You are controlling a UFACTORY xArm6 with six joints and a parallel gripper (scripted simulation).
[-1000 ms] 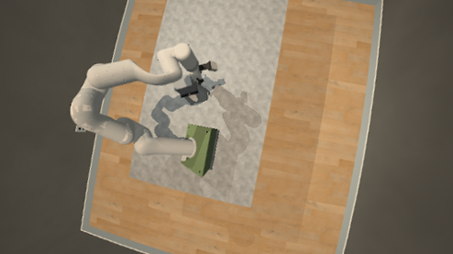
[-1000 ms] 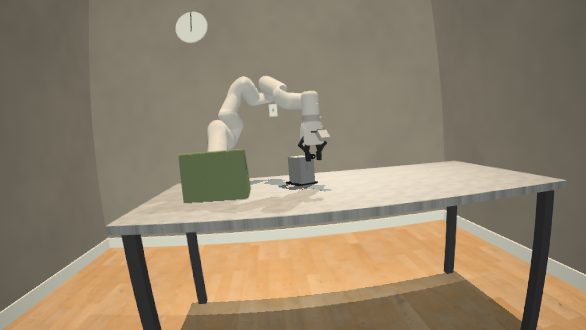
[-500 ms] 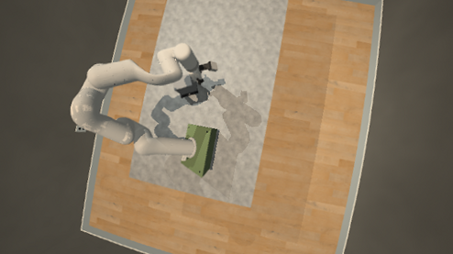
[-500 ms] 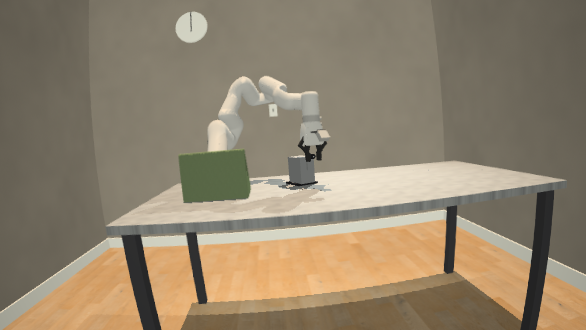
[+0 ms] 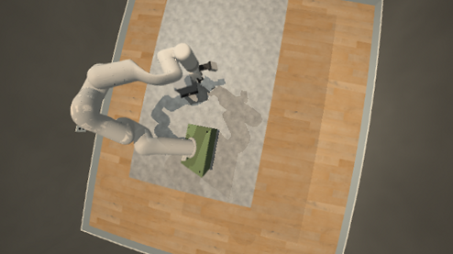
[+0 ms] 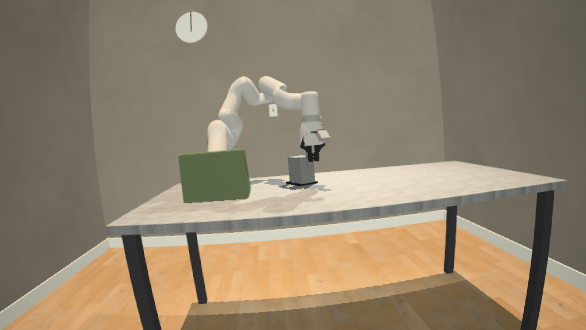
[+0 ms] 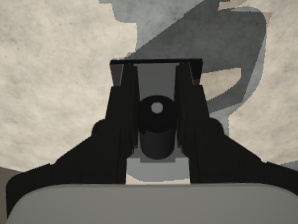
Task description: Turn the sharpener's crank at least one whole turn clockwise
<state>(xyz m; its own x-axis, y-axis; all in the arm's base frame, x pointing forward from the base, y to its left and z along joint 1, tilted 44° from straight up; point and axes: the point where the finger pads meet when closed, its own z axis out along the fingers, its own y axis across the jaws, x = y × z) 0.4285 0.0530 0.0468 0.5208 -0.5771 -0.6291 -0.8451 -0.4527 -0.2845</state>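
Right now my hand is 1 cm past the black crank knob and 1 cm to the right of it.
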